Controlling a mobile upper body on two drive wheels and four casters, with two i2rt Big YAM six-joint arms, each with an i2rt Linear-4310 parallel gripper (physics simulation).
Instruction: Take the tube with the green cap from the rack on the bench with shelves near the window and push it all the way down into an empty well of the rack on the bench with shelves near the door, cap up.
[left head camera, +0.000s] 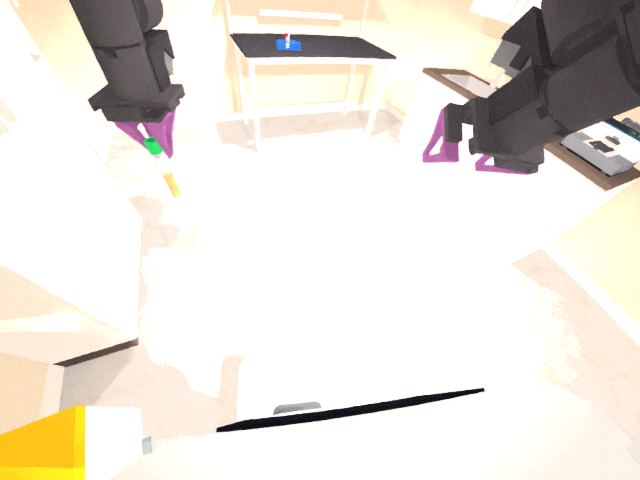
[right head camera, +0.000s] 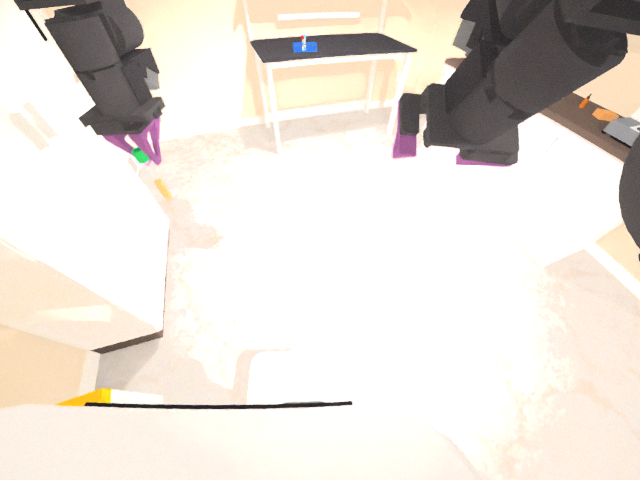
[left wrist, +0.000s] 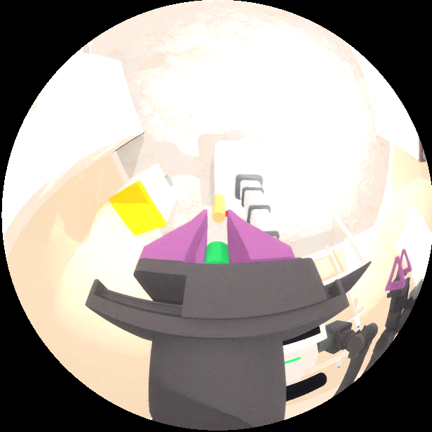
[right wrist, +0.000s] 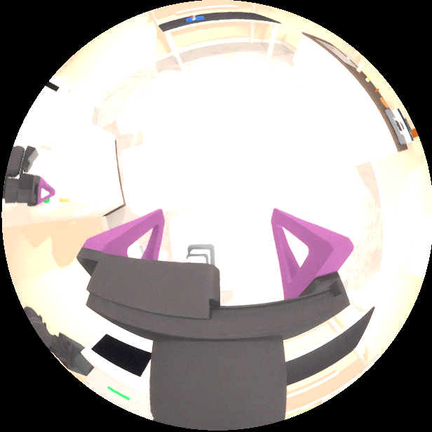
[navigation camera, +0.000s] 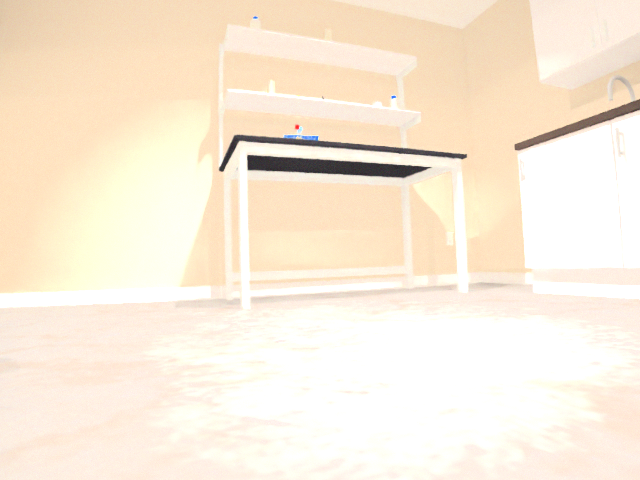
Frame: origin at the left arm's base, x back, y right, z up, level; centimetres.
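Seen in the pictures: left gripper, fingertip midpoint: (left head camera: 165, 156) (right head camera: 154, 163); right gripper, fingertip midpoint: (left head camera: 450, 162) (right head camera: 425, 157).
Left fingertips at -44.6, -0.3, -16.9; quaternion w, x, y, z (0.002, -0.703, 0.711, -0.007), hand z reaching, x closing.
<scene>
Offsets run from my left fingertips to a thing's top centre, as dx, dy, dz. "pt": to the spot under its first point. Level surfaces: height alone.
The tube with the green cap @[pt +2.6, +0.5, +3.6] (left head camera: 153, 145) (right head camera: 140, 155) (left wrist: 217, 253) is between the fingers of my left gripper (left head camera: 158, 150) (left wrist: 216, 215), which is shut on it. The cap is up near the palm and the orange lower end @[pt +2.7, +0.4, -3.6] (left head camera: 171, 184) (right head camera: 163, 189) sticks out past the fingertips, slanting in the head views. My right gripper (left head camera: 461, 164) (right wrist: 217, 214) is open and empty. A blue rack (left head camera: 295, 46) (right head camera: 312, 48) (right wrist: 201, 18) (navigation camera: 311, 137) stands far off on a black-topped bench (left head camera: 341, 46) (right head camera: 361, 47) (navigation camera: 434, 152) with shelves. It holds a red-capped tube; its wells are too small to make out.
A white counter or cabinet block @[pt -33.9, -70.8, -53.5] (left head camera: 67, 222) (right head camera: 98, 227) stands at the left, near the held tube. A dark-topped counter @[dz -33.0] (left head camera: 578, 162) (right wrist: 367, 87) runs along the right. A yellow-and-white box (left head camera: 41, 439) (left wrist: 137, 207) is at the lower left. Bottles (navigation camera: 393, 102) stand on the bench's shelves.
</scene>
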